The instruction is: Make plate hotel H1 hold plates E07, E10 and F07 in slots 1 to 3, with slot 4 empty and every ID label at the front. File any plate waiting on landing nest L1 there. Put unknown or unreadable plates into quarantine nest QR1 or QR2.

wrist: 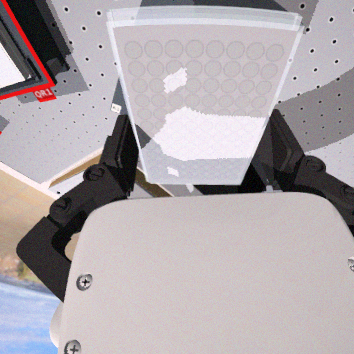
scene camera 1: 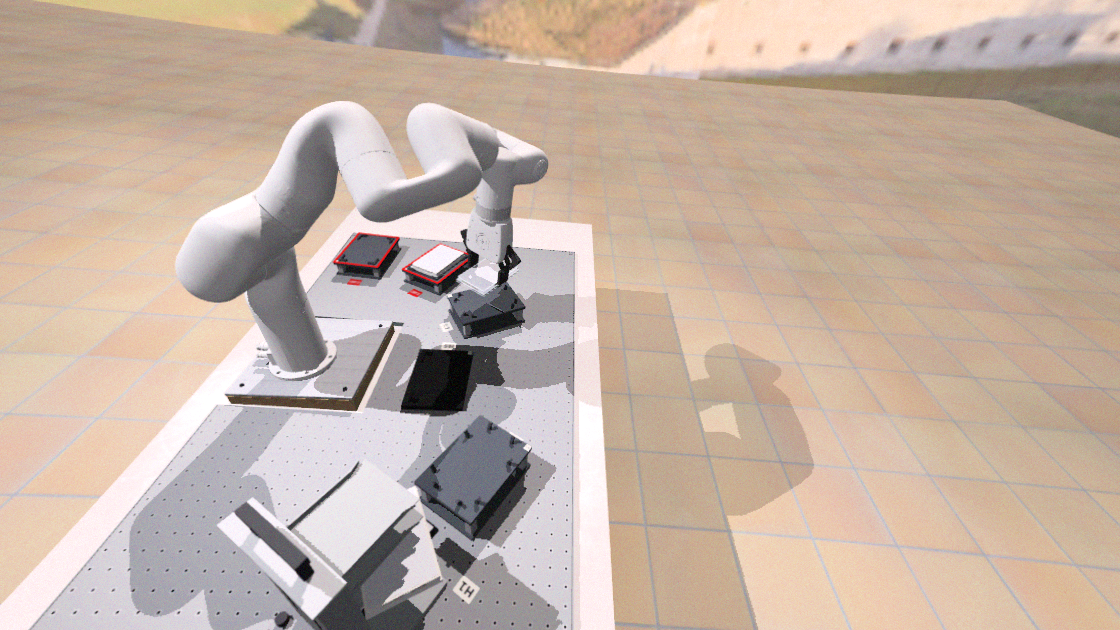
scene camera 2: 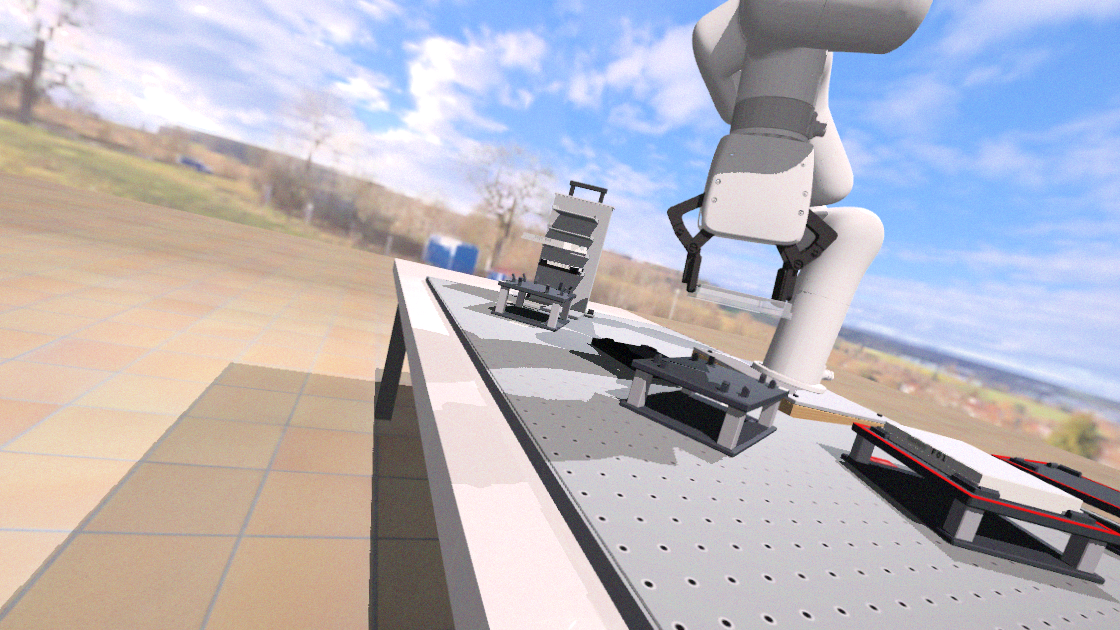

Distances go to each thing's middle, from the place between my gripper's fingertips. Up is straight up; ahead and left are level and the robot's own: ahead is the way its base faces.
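Labels:
The black nest [scene camera 1: 439,379] sits 120 mm below my hand, 220 mm to the right of it and 80 mm behind it. As for the clear well plate [scene camera 2: 717,295], that is right at my hand.

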